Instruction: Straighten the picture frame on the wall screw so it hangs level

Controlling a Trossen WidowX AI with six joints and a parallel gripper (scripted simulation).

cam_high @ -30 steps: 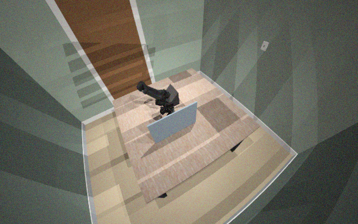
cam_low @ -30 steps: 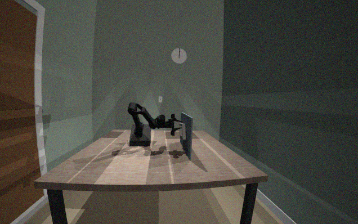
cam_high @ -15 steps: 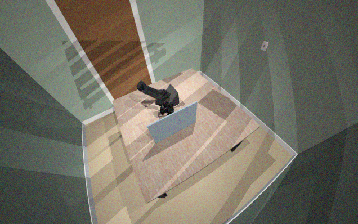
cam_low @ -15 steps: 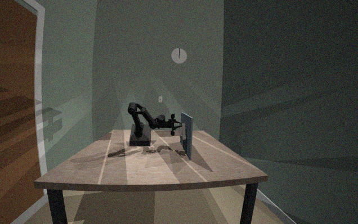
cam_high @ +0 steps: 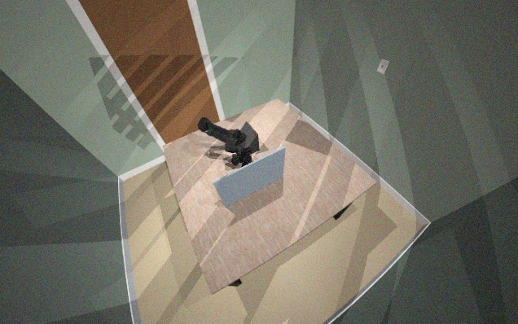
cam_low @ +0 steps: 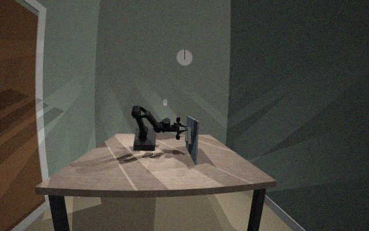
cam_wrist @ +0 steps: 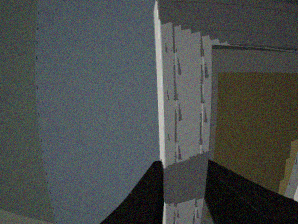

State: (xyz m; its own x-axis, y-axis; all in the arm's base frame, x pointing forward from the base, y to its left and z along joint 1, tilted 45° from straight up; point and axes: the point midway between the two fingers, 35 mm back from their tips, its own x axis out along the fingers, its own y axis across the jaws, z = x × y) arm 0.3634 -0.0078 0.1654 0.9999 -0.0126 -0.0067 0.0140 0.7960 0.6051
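My gripper tip is 10 mm short of the picture frame, 10 mm to the left of it and 50 mm above it. From my gripper tip the other things lie so: blue-grey wall panel: 20 mm ahead, 10 mm to the right, 60 mm below.
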